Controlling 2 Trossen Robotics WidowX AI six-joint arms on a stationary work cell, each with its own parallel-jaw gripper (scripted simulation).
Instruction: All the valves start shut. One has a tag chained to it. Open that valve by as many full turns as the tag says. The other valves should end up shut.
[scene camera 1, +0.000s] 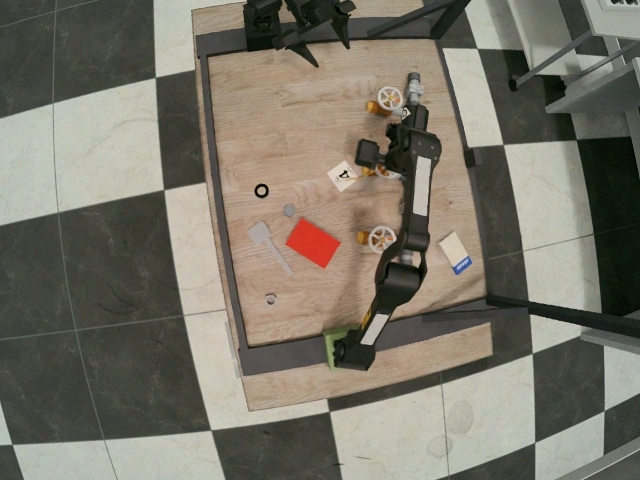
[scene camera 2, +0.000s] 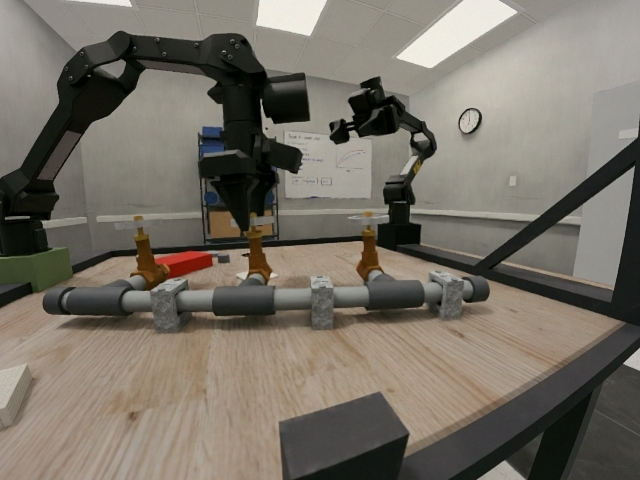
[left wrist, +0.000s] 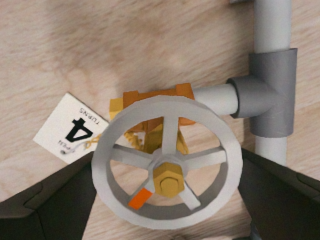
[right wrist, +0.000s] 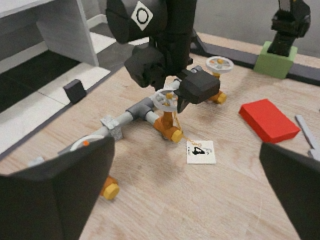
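Observation:
Scene camera 1 takes in both grippers, the left gripper (scene camera 1: 385, 166) and the right gripper (scene camera 1: 333, 58), as well as a red block (scene camera 1: 309, 241) and a cream-and-blue box (scene camera 1: 452, 248). In scene camera 2 the red block (scene camera 2: 179, 264) appears again, with the left gripper (scene camera 2: 252, 228) and the right gripper (scene camera 2: 343, 135). The left wrist view shows a white tag (left wrist: 72, 122), a handwheel (left wrist: 133, 209) and the left gripper (left wrist: 165, 156); the red block is out of frame in the left wrist view, and the cream-and-blue box is out of frame in the left wrist view too. The right wrist view shows the right gripper (right wrist: 185, 146), the left gripper (right wrist: 168, 103) and the red block (right wrist: 269, 123).

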